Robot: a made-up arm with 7 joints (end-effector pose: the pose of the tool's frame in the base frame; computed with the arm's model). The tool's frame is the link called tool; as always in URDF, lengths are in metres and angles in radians.
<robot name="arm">
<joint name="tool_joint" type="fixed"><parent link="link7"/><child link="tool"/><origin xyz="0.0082 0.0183 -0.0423" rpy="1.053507 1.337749 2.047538"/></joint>
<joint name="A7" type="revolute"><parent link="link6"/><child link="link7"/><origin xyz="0.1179 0.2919 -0.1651" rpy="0.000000 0.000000 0.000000"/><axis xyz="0 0 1"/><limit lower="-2.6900" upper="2.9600" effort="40" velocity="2.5"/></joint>
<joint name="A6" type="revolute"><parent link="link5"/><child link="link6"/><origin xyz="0.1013 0.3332 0.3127" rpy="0.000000 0.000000 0.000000"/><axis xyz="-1 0 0"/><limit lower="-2.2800" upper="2.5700" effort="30" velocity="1.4"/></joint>
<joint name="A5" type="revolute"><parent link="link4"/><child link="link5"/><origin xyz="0.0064 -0.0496 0.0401" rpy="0.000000 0.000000 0.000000"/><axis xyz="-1 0 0"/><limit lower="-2.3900" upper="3.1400" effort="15" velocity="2.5"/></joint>
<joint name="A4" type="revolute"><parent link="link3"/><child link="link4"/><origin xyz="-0.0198 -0.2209 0.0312" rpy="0.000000 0.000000 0.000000"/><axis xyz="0 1 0"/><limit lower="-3.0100" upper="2.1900" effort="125" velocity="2.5"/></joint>
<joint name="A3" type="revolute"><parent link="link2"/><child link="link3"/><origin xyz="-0.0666 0.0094 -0.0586" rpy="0.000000 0.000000 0.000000"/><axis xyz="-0.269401 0.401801 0.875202"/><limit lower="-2.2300" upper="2.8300" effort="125" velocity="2.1"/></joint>
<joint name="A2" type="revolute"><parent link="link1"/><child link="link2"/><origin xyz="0.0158 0.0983 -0.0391" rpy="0.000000 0.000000 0.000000"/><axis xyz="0 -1 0"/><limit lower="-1.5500" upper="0.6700" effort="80" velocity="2.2"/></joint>
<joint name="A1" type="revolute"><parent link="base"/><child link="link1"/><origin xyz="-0.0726 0.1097 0.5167" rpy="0.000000 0.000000 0.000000"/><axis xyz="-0.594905 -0.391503 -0.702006"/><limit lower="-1.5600" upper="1.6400" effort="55" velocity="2.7"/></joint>
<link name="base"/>
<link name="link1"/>
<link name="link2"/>
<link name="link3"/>
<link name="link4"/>
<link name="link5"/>
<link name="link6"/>
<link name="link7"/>
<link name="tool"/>
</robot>
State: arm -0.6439 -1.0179 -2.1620 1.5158 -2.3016 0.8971 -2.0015
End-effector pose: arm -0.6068 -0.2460 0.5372 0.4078 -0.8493 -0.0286 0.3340
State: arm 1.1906 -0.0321 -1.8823 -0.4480 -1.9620 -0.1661 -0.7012
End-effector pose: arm -0.3481 0.7085 -0.2841 0.6694 -0.4088 -0.5792 0.2219
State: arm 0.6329 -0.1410 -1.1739 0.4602 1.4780 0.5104 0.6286
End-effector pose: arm -0.0337 -0.0899 -0.0779 0.0835 -0.0043 0.9951 -0.0519
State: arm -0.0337 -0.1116 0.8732 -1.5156 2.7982 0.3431 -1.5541
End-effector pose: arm 0.6028 -0.1174 0.5789 0.5006 -0.2095 -0.3454 -0.7656
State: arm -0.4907 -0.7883 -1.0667 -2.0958 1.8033 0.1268 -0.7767
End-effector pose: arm 0.1480 -0.3690 0.8341 0.4136 -0.1399 0.0645 -0.8973
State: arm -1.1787 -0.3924 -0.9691 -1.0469 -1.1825 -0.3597 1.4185
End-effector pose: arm -0.3242 -0.4144 1.2030 0.6449 -0.3094 -0.4698 0.5173
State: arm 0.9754 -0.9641 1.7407 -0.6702 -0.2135 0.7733 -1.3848
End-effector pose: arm 0.1402 0.4359 0.4706 0.5857 -0.1369 0.7919 0.1054
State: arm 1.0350 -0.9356 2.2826 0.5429 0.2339 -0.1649 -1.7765
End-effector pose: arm -0.3489 0.4911 0.5535 0.0212 -0.3955 0.9179 0.0240
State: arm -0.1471 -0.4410 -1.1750 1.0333 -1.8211 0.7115 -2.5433
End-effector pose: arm -0.1747 -0.3756 0.4493 0.3785 -0.7754 -0.3366 0.3771
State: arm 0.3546 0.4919 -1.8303 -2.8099 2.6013 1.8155 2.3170
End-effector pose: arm -0.1497 0.4058 0.0863 0.6374 0.4551 -0.5037 0.3645
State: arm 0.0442 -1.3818 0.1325 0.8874 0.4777 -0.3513 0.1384
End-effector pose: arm -0.3216 0.6725 0.4716 0.3550 -0.2257 -0.7567 -0.5004
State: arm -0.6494 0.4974 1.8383 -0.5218 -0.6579 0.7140 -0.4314
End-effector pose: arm -0.3754 0.3391 0.7740 0.2299 -0.6372 0.1594 0.7181
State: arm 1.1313 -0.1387 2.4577 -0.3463 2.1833 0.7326 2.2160
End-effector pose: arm 0.3353 -0.2146 0.0108 0.8505 0.1721 -0.1951 0.4571
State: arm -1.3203 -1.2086 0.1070 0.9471 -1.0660 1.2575 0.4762
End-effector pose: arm -0.2748 0.2339 0.3519 0.7782 0.0906 -0.3021 -0.5431
